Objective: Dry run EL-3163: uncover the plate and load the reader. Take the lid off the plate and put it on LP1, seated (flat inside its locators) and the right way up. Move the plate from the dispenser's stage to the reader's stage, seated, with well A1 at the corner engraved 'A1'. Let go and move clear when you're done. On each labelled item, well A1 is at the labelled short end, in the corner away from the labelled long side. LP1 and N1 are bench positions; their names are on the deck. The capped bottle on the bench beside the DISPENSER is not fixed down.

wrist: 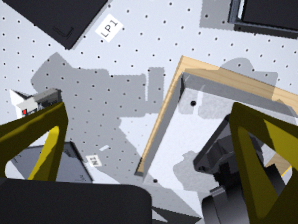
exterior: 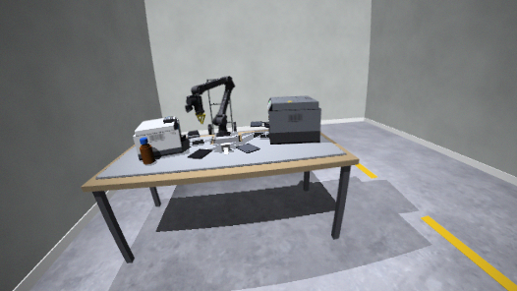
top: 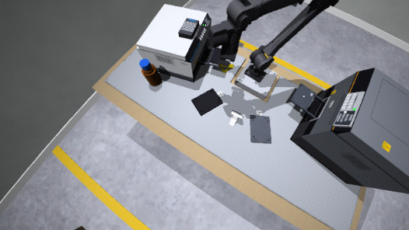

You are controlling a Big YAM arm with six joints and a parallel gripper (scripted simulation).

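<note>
Right now the glossy lid is 120 mm to the right of my hand, 120 mm below it and 110 mm behind it. The rest, counted from my hand: white well plate (130 mm below, 120 mm to the right, 110 mm behind); black bench pad (210 mm below, 150 mm ahead); brown capped bottle (370 mm to the right, 240 mm ahead, 100 mm below).
</note>
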